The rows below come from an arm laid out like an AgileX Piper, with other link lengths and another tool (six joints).
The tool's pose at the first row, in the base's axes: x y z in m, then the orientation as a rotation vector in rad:
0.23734 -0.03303 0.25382 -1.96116 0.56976 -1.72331
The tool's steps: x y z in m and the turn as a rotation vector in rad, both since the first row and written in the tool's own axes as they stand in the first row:
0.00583 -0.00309 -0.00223 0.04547 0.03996 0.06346
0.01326 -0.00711 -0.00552 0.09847 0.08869 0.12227
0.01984 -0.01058 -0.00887 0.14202 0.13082 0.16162
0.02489 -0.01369 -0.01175 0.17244 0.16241 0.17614
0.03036 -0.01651 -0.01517 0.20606 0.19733 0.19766
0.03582 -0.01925 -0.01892 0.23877 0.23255 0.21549
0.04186 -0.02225 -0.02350 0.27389 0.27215 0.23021
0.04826 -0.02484 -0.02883 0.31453 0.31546 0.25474
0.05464 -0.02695 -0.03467 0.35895 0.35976 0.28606
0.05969 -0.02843 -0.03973 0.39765 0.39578 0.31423
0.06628 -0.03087 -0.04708 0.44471 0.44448 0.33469
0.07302 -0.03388 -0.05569 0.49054 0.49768 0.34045
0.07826 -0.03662 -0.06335 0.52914 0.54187 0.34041
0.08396 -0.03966 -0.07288 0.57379 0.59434 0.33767
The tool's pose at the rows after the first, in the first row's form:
0.23588 -0.03413 0.26054 -1.86142 0.59515 -1.72493
0.23358 -0.03549 0.26920 -1.75302 0.61066 -1.73510
0.23111 -0.03680 0.27687 -1.66788 0.61558 -1.74871
0.22891 -0.03747 0.28305 -1.61436 0.60871 -1.76729
0.22623 -0.03866 0.28945 -1.55190 0.60536 -1.78316
0.22321 -0.03993 0.29582 -1.49185 0.59973 -1.80056
0.21945 -0.04139 0.30291 -1.42827 0.59045 -1.82241
0.21499 -0.04345 0.31011 -1.35242 0.58461 -1.83885
0.21002 -0.04592 0.31707 -1.26962 0.58047 -1.84923
0.20565 -0.04806 0.32252 -1.19933 0.57646 -1.85397
0.19920 -0.05049 0.33000 -1.11713 0.56204 -1.87098
0.19153 -0.05265 0.33807 -1.03921 0.53856 -1.89939
0.18462 -0.05407 0.34468 -0.97619 0.51482 -1.92435
0.17590 -0.05566 0.35204 -0.90282 0.48552 -1.95403

